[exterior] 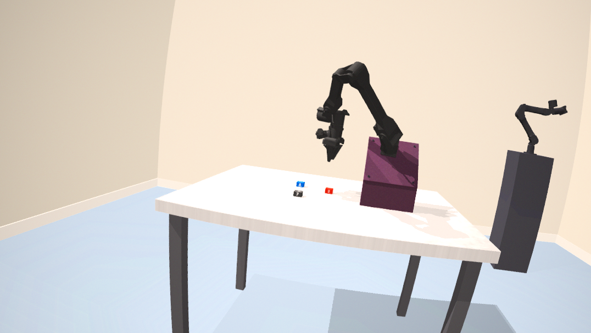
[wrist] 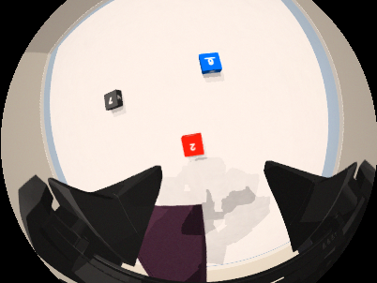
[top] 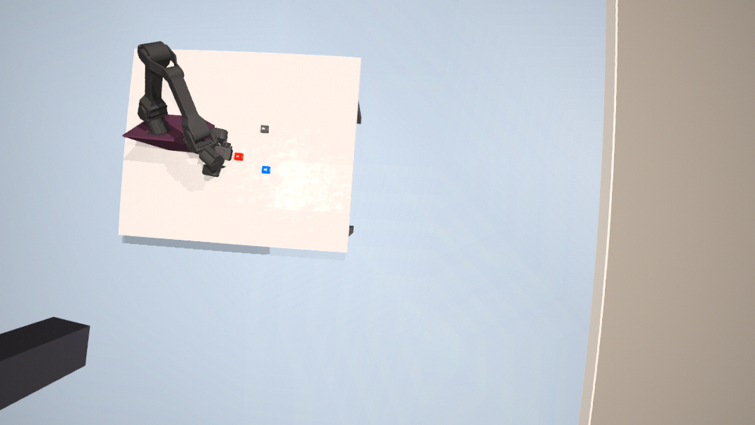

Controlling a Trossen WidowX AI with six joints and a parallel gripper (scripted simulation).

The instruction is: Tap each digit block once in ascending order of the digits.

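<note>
The red block is 12 cm below my gripper tip, 2 cm to the left of it and 1 cm behind it. Also, from my gripper tip: blue block 12 cm below, 12 cm ahead, 2 cm to the right; then black block 17 cm to the left, 12 cm below, 8 cm ahead.
</note>
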